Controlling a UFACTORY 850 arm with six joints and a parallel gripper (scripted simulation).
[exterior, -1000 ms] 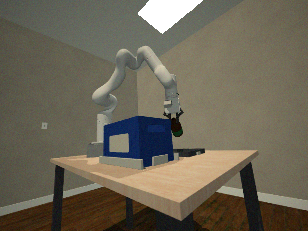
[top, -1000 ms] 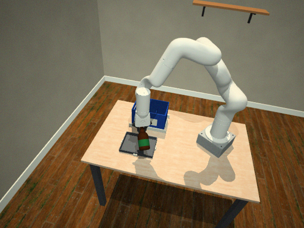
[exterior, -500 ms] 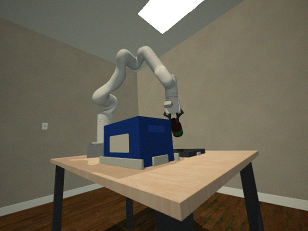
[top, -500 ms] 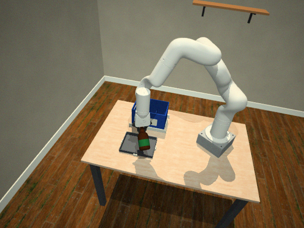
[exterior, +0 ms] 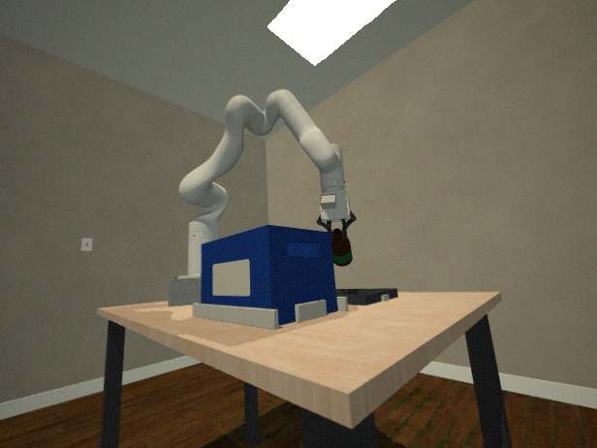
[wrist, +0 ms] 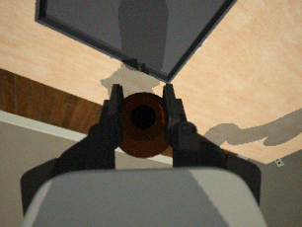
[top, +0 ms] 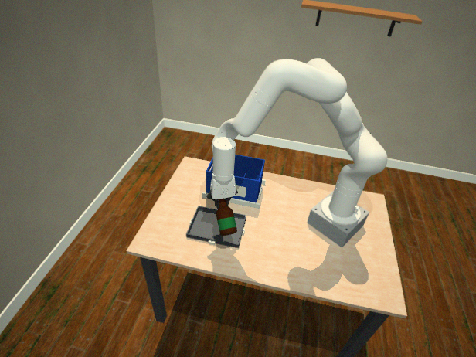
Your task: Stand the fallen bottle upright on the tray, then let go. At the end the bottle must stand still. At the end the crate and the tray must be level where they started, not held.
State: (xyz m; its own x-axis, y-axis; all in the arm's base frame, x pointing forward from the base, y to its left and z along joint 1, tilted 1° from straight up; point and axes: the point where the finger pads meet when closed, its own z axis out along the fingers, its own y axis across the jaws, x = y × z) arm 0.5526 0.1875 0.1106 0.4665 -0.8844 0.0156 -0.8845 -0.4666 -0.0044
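My hand is 50 mm to the right of the bottle, 30 mm above it and 20 mm past it. The rest, counted from my hand: dark tray (190 mm below, 30 mm to the right, 20 mm ahead); blue crate (320 mm to the right, 120 mm below, 10 mm behind).
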